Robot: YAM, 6 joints.
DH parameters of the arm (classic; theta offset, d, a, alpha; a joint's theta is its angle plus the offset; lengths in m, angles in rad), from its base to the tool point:
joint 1: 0 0.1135 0.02 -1.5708
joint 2: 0 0 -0.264 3.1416
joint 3: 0.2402 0 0.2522 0
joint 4: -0.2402 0 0.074 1.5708
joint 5: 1.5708 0 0 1.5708
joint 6: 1.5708 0.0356 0 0
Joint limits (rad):
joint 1: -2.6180..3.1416
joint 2: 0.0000..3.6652
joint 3: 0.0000..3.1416
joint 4: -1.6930..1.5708
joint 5: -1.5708..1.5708
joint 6: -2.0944..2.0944
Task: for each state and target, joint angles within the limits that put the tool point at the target. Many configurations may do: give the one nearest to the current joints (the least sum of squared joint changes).
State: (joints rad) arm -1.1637 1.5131 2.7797 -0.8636 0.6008 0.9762
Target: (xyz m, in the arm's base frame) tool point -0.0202 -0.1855 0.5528
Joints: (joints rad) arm -1.5633 1.4086 2.2607 -1.3086 0.6518 0.9762
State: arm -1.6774 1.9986 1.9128 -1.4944 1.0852 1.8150
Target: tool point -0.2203 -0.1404 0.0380
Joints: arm -2.4565 2.4245 1.1415 -1.5134 1.0389 1.8150
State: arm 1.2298 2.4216 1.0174 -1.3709 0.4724 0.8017
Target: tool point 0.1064 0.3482 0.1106
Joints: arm 1.3200 2.2132 1.4949 -1.2250 0.4866 0.8017
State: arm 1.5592 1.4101 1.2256 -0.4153 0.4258 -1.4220
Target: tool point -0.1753 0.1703 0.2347
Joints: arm 2.4154 1.2524 0.8598 -0.6158 0.3121 -1.4220
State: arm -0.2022 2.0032 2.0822 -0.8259 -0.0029 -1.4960
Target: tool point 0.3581 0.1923 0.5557
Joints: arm 0.4880 1.9797 2.5532 -0.4208 -0.0554 -1.4960
